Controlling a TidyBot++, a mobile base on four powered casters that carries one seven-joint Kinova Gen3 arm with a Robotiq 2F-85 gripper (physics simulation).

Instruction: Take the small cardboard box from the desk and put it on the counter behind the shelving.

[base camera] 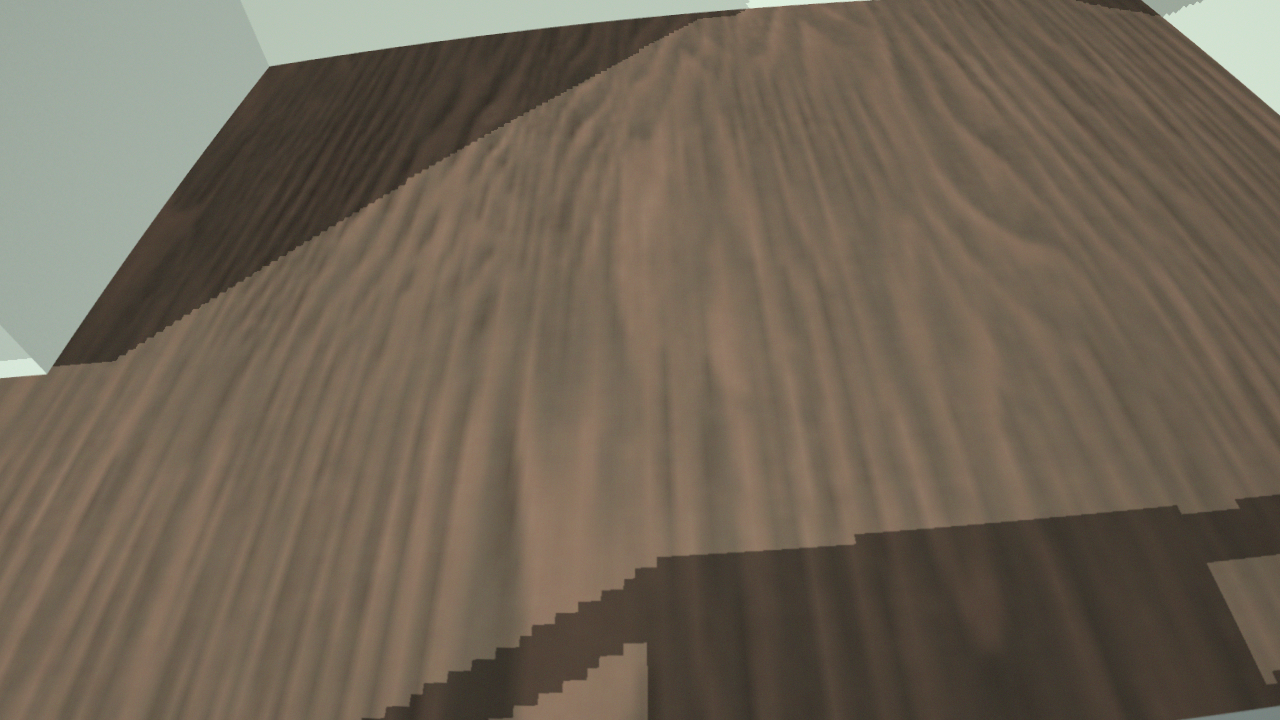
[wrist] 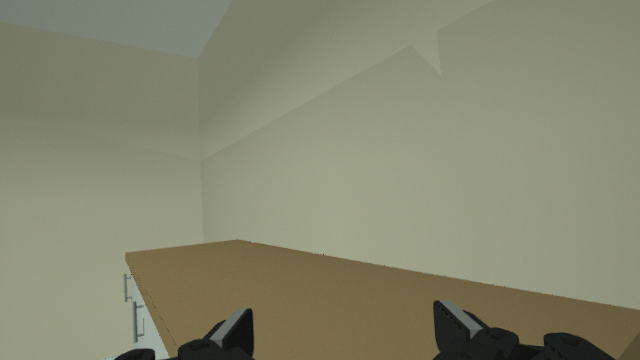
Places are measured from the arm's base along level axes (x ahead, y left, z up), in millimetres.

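Pixels of known places: gripper, fingertip midpoint: (wrist: 342,325).
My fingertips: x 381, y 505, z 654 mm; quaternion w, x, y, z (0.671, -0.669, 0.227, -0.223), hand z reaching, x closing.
Behind a point stands the place of what it marks.
My gripper (wrist: 342,325) {x 381, y 505, z 654 mm} is open, with nothing between its two black fingers, at the lower edge of the wrist view. The brown counter top (wrist: 300,280) {x 709, y 1103, z 513 mm} stretches behind and below the fingertips, from the far left corner to the right edge of the view. How high the fingers are above it is hard to tell. The small cardboard box does not show in the wrist view or the base camera view. The desk and the shelving cannot be made out either.
White cabinet fronts (wrist: 150,327) {x 399, y 1456, z 375 mm} with metal handles stand under the counter's left edge. A plain wall (wrist: 450,175) {x 987, y 831, z 757 mm} runs along its back. A darker patch shows at the lower right corner. The base camera shows wood-grain floor (base camera: 626,313) {x 463, y 38, z -396 mm} with dark shadows and a pale surface (base camera: 116,134) {x 669, y 496, z -314 mm} at left.
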